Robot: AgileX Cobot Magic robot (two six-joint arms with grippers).
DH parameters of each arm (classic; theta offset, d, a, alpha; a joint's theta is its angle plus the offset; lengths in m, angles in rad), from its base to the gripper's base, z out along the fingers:
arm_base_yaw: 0 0.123 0 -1.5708
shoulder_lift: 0.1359 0 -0.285 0
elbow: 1.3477 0 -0.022 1.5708
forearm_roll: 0 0.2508 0 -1.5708
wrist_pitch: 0 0 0.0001 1.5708
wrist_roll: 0 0.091 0 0
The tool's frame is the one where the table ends.
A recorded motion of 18 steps. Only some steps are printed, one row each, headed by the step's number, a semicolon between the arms.
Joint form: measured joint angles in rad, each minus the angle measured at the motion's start. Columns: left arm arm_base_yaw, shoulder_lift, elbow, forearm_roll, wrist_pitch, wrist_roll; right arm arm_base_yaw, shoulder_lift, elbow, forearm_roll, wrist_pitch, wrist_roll.
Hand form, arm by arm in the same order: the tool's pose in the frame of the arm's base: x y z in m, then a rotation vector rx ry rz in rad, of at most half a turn. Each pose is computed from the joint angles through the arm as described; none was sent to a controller.
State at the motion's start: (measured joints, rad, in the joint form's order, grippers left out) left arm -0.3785 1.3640 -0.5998 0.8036 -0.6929 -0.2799; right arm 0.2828 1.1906 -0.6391 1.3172 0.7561 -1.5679
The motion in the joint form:
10: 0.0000 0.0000 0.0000 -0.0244 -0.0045 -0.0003; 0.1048 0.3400 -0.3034 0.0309 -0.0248 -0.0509
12: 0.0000 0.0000 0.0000 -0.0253 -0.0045 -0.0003; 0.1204 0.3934 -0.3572 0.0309 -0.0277 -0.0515
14: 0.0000 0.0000 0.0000 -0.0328 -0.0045 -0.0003; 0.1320 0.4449 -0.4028 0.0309 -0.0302 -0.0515
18: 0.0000 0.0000 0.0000 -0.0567 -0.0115 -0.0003; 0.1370 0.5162 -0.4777 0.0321 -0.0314 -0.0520
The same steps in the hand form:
10: 0.2353 -0.1377 0.2559 0.9347 1.4341 -0.4075; 0.2652 0.1724 0.2613 -1.1207 1.8832 0.8218
12: 0.2353 -0.1377 0.2560 0.9337 1.4344 -0.4077; 0.2767 0.1823 0.2595 -1.1356 1.8765 0.8270
14: 0.2356 -0.1375 0.2562 0.9256 1.4365 -0.4090; 0.2872 0.1909 0.2552 -1.1463 1.8781 0.8327
18: 0.2363 -0.1370 0.2575 0.8992 1.4370 -0.4174; 0.3049 0.2006 0.2515 -1.1497 1.8723 0.8336

